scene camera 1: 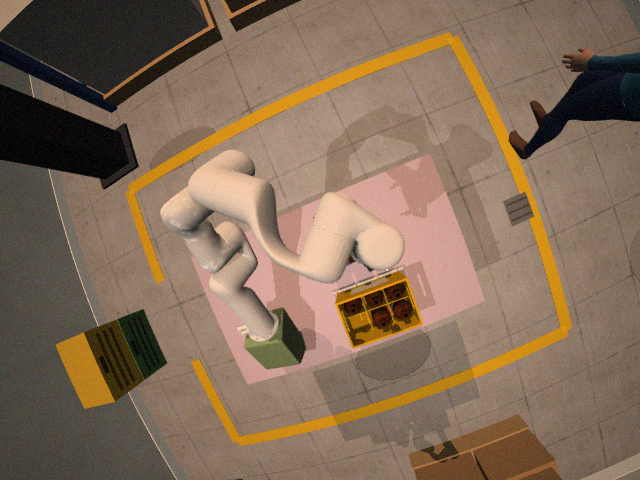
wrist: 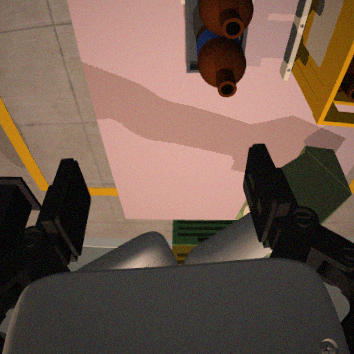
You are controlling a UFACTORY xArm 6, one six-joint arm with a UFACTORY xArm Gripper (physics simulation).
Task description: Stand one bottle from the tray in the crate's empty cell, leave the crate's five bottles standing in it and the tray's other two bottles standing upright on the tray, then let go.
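Seen in the pictures: gripper, between the fingertips: (wrist: 163, 171); arm's base, origin of its link: (scene camera 1: 264, 326).
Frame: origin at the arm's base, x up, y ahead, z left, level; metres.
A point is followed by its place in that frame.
Observation:
The yellow crate (scene camera 1: 387, 335) {z -0.198, x -0.020, y 0.412 m} (wrist: 327, 75) {z -0.017, x -0.046, y 0.346 m} holds several brown bottles (scene camera 1: 382, 316) {z -0.140, x -0.068, y 0.420 m} standing in its cells; its near-left cell (scene camera 1: 360, 328) {z -0.194, x -0.167, y 0.314 m} is empty. In the wrist view two brown bottles, one (wrist: 227, 15) {z 0.134, x -0.042, y 0.420 m} at the top edge and one (wrist: 222, 62) {z 0.130, x -0.071, y 0.342 m} below it, stand upright on the grey tray (wrist: 191, 57) {z 0.169, x -0.188, y 0.287 m}. The third tray bottle does not show clearly. In the scene view the arm hides almost all of the tray. My gripper (wrist: 163, 171) {z 0.195, x 0.196, y 0.427 m} is open and empty, its fingers wide apart and away from the bottles. It is hidden under the arm in the scene view.
The crate's raised white-edged panel (scene camera 1: 367, 281) {z -0.013, x -0.163, y 0.416 m} (wrist: 298, 40) {z -0.012, x -0.163, y 0.342 m} stands on its tray side. The arm stands on a green block (scene camera 1: 279, 348) {z -0.086, x 0.034, y 0.036 m} (wrist: 317, 185) {z -0.118, x -0.067, y 0.061 m} on the pink mat (scene camera 1: 454, 268) {z -0.114, x -0.193, y 0.781 m} (wrist: 165, 200) {z 0.236, x -0.193, y -0.192 m}. Yellow tape (scene camera 1: 547, 273) surrounds the area. A person (scene camera 1: 578, 98) is at the right.

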